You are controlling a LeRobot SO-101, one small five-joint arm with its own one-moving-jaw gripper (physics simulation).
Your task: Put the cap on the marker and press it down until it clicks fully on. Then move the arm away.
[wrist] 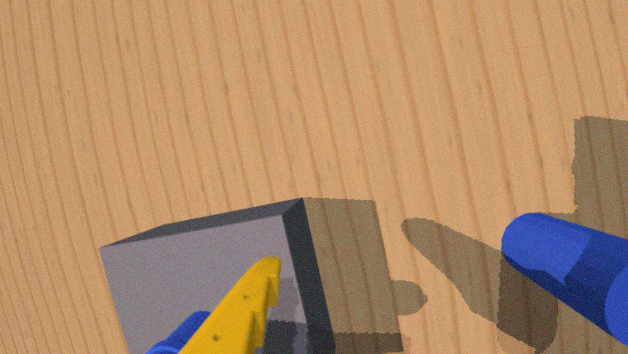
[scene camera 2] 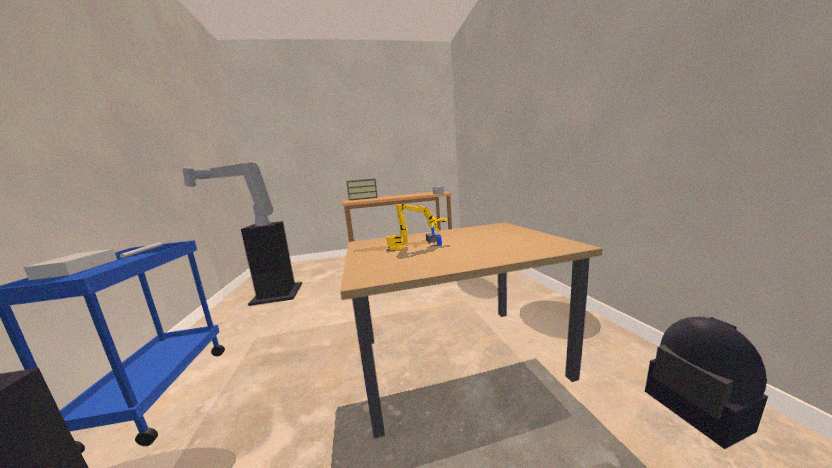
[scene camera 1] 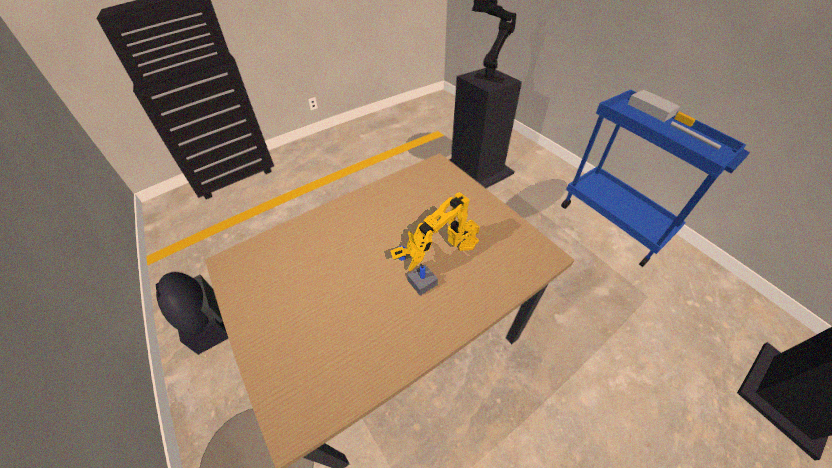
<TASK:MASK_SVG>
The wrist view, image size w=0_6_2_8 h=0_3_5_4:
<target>blue cap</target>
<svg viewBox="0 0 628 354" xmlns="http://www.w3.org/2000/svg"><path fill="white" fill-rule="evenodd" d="M515 218L506 227L501 238L501 251L505 260L524 276L613 338L628 346L628 239L539 212L525 213Z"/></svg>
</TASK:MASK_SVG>
